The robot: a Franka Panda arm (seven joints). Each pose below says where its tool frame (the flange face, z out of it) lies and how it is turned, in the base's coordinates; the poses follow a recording.
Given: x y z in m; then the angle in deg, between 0 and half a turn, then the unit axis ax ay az.
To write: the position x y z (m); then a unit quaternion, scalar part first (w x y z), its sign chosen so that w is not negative. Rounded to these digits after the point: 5 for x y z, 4 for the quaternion.
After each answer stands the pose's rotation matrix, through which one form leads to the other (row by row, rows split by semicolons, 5 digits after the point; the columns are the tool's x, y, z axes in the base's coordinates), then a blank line. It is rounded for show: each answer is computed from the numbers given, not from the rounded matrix.
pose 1, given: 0.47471 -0.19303 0.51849 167.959 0.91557 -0.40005 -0.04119
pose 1, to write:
0.47471 -0.19303 0.51849 0.1049 0.9105 -0.3978 -0.0410
0.68009 -0.71589 -0.15805; -0.73308 -0.66144 -0.15840; 0.00886 0.22359 -0.97464

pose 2, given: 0.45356 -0.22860 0.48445 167.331 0.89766 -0.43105 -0.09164
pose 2, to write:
0.45356 -0.22860 0.48445 0.1103 0.8922 -0.4284 -0.0911
0.61632 -0.74436 -0.25706; -0.78455 -0.60857 -0.11883; -0.06798 0.27492 -0.95906

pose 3, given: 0.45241 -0.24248 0.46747 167.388 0.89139 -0.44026 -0.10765
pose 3, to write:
0.45241 -0.24248 0.46747 0.1098 0.8860 -0.4376 -0.1070
0.59412 -0.75192 -0.28573; -0.79893 -0.59289 -0.10099; -0.09347 0.28828 -0.95297

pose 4, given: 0.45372 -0.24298 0.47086 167.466 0.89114 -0.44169 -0.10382
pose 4, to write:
0.45372 -0.24298 0.47086 0.1092 0.8858 -0.4391 -0.1032
0.59317 -0.75530 -0.27869; -0.80037 -0.59064 -0.10277; -0.08698 0.28401 -0.95487

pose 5, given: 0.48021 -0.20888 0.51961 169.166 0.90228 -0.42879 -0.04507
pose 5, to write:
0.48021 -0.20888 0.51961 0.0944 0.8982 -0.4269 -0.0449
0.63153 -0.75841 -0.16120; -0.77535 -0.61773 -0.13129; -0.00001 0.20790 -0.97815

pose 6, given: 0.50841 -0.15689 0.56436 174.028 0.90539 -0.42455 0.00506
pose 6, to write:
0.50841 -0.15689 0.56436 0.0521 0.9042 -0.4240 0.0051
0.64044 -0.76721 -0.03503; -0.76615 -0.63507 -0.09848; 0.05331 0.08991 -0.99452

